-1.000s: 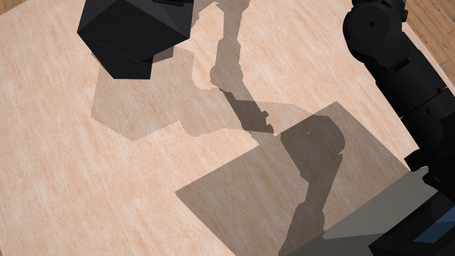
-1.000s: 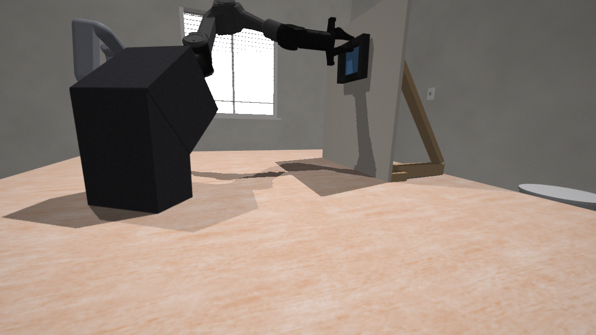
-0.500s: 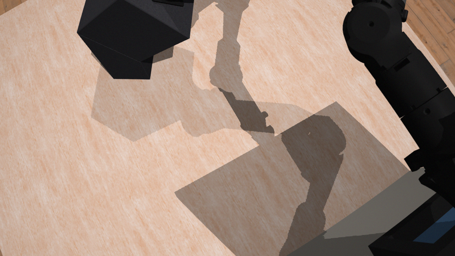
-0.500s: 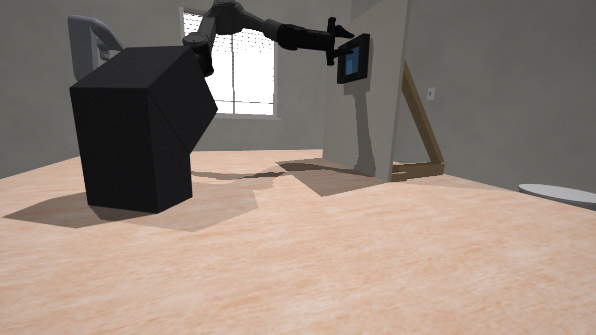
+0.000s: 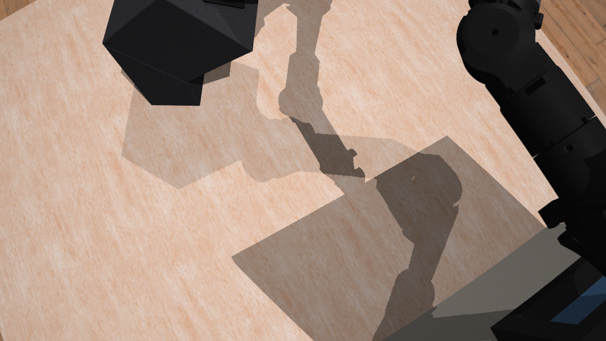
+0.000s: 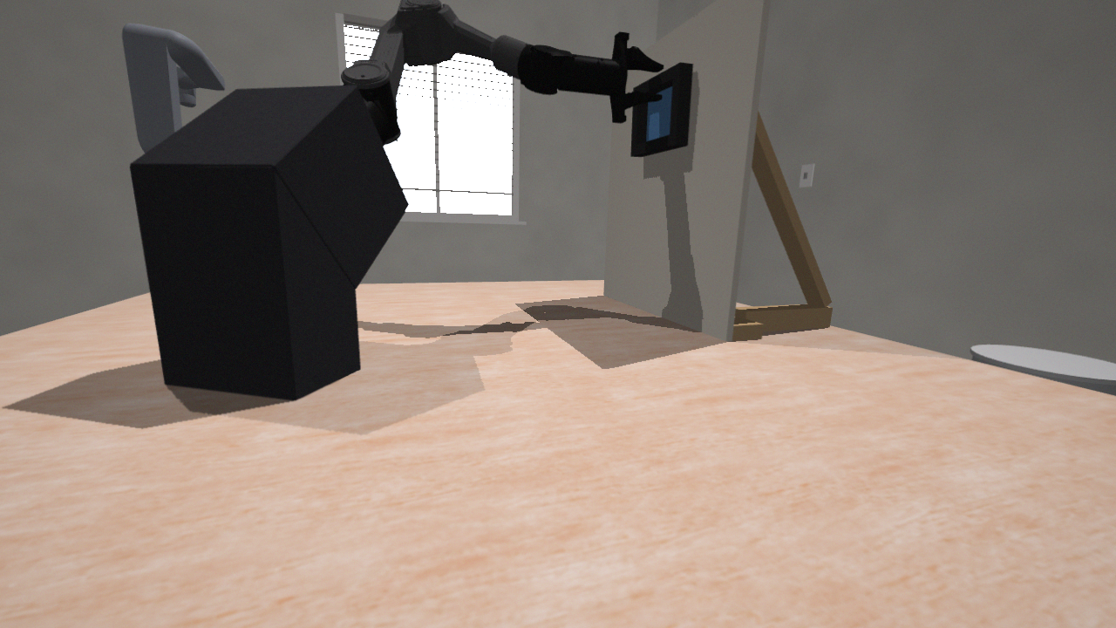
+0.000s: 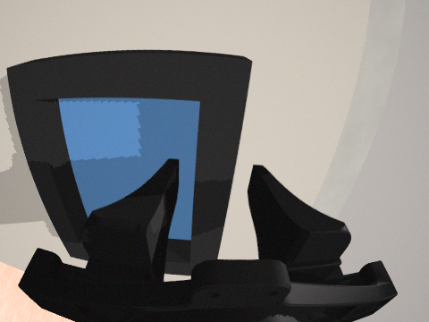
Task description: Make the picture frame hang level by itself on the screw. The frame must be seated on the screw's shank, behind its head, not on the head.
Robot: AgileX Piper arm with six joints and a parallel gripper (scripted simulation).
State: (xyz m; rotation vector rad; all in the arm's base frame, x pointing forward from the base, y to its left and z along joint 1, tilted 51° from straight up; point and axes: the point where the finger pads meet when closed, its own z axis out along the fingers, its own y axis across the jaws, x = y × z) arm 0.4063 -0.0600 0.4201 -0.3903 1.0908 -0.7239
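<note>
Now: hand 60 mm above the picture frame, 10 mm to the left of it and 10 mm short of it. The rest, counted from my hand: grey wall panel (170 mm below, 20 mm ahead).
</note>
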